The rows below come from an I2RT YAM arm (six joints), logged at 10 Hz.
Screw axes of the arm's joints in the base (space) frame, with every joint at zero. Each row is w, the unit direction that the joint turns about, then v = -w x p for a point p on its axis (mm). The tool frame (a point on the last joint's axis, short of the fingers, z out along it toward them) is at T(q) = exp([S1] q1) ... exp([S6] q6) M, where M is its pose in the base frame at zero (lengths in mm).
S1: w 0 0 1 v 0 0 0
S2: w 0 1 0 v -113.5 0 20
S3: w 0 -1 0 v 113.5 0 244
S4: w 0 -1 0 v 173.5 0 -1
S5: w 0 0 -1 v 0 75 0
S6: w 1 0 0 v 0 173.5 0
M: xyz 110.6 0 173.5 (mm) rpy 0 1.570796 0 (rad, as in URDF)
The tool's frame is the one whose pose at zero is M.
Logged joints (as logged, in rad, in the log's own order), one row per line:
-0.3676, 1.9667, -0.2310, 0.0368, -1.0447, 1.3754
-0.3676, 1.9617, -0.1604, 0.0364, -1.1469, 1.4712
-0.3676, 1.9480, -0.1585, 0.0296, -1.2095, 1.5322
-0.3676, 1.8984, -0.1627, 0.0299, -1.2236, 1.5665
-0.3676, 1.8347, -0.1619, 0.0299, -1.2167, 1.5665
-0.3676, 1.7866, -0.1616, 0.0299, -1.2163, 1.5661
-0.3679, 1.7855, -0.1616, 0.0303, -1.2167, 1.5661
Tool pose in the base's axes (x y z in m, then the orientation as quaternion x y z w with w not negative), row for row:
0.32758, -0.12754, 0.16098, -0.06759, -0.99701, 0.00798, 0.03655
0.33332, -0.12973, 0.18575, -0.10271, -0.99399, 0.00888, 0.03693
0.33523, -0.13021, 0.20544, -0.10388, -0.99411, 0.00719, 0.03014
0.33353, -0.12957, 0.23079, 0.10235, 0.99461, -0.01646, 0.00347
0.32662, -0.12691, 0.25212, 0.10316, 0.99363, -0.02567, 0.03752
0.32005, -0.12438, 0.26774, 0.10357, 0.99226, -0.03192, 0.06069
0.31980, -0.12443, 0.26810, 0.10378, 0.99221, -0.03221, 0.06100
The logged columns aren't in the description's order. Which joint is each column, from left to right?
Columns, left to right: q1, q2, q6, q5, q4, q3.
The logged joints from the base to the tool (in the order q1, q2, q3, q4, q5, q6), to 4 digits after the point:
-0.3676, 1.9667, 1.3754, -1.0447, 0.0368, -0.2310
-0.3676, 1.9617, 1.4712, -1.1469, 0.0364, -0.1604
-0.3676, 1.9480, 1.5322, -1.2095, 0.0296, -0.1585
-0.3676, 1.8984, 1.5665, -1.2236, 0.0299, -0.1627
-0.3676, 1.8347, 1.5665, -1.2167, 0.0299, -0.1619
-0.3676, 1.7866, 1.5661, -1.2163, 0.0299, -0.1616
-0.3679, 1.7855, 1.5661, -1.2167, 0.0303, -0.1616

